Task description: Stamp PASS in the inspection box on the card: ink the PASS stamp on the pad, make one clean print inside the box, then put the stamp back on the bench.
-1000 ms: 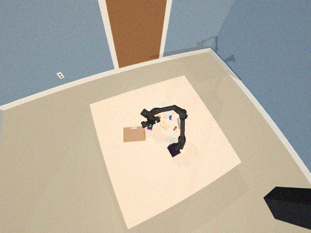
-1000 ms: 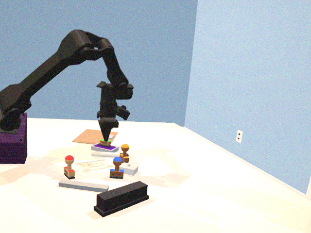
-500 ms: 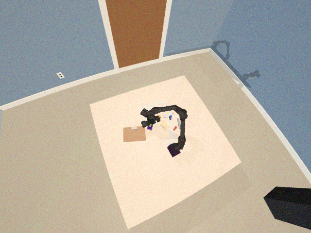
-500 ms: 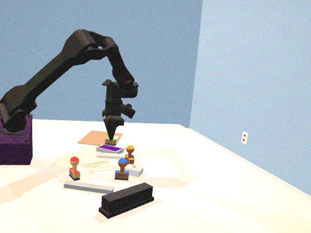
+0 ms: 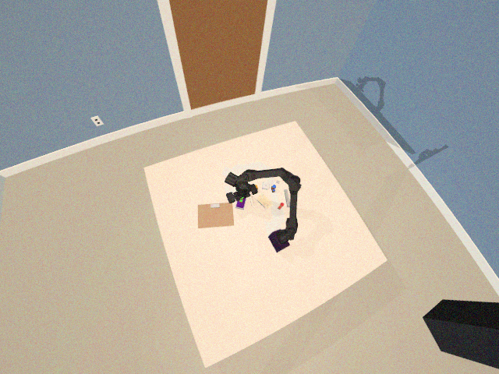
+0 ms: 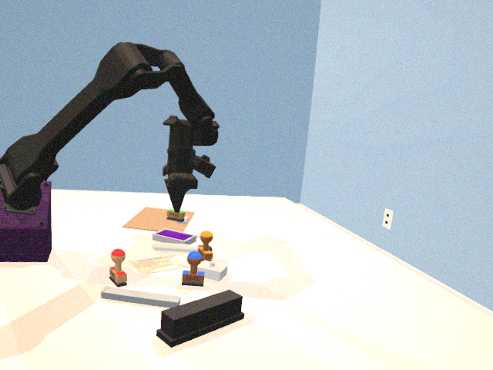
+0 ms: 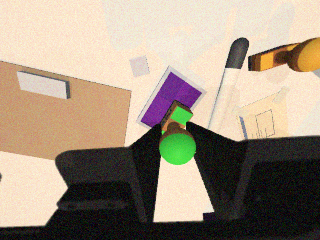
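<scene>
Now: the pale card 15 cm to the right of my gripper tip, 8 cm below it and 5 cm behind it. Round my gripper tip: white pen: 8 cm to the right, 7 cm below, 3 cm ahead; then green-knobbed stamp: right at my gripper tip; then purple ink pad: 7 cm below.
</scene>
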